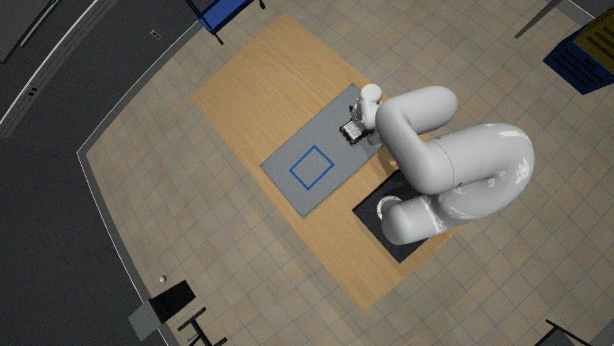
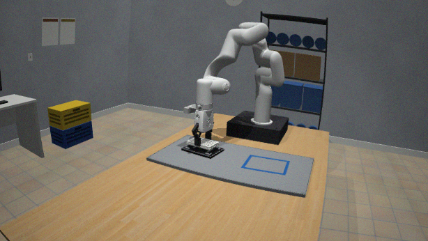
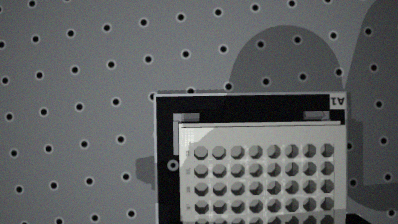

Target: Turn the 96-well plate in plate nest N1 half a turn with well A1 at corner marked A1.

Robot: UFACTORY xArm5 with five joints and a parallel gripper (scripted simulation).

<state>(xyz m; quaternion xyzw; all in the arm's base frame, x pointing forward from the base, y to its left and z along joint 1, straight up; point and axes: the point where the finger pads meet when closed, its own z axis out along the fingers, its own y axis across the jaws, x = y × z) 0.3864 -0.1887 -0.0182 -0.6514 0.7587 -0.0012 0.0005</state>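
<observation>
Right now the black plate nest is 4 cm below my hand. From my hand the other things lie so: A1 mark: 7 cm behind, 7 cm to the right, 4 cm below; white 96-well plate: 1 cm below.
</observation>
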